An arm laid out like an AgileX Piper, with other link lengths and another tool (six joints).
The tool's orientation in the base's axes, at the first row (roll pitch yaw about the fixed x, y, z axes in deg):
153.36, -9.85, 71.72
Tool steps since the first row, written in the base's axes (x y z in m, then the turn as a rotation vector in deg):
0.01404, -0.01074, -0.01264, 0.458, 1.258, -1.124
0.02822, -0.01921, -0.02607, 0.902, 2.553, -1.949
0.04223, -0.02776, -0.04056, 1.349, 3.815, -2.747
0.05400, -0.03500, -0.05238, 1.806, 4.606, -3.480
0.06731, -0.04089, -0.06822, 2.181, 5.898, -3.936
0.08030, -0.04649, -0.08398, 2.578, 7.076, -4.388
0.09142, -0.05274, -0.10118, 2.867, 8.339, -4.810
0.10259, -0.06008, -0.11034, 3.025, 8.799, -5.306
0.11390, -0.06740, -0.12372, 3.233, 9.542, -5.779
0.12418, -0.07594, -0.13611, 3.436, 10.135, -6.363
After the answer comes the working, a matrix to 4 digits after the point.
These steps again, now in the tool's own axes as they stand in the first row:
-0.00787, 0.00979, 0.01773, 1.126, -0.563, 1.213
-0.01371, 0.01854, 0.03624, 2.334, -1.019, 2.155
-0.01986, 0.02671, 0.05560, 3.516, -1.449, 3.076
-0.02502, 0.03375, 0.07155, 4.272, -1.675, 3.941
-0.02912, 0.03981, 0.09178, 5.518, -2.023, 4.526
-0.03304, 0.04554, 0.11179, 6.666, -2.312, 5.118
-0.03840, 0.04932, 0.13217, 7.865, -2.706, 5.632
-0.04338, 0.05708, 0.14550, 8.259, -2.957, 6.146
-0.04902, 0.06308, 0.16261, 8.937, -3.257, 6.664
-0.05595, 0.06910, 0.17835, 9.455, -3.557, 7.277

The tool's axes in the first row as the columns of a matrix, in the base's axes (rounded; the answer above uses it unrounded):
0.3090, 0.8247, 0.4737
0.9355, -0.3532, 0.0046
0.1711, 0.4418, -0.8807

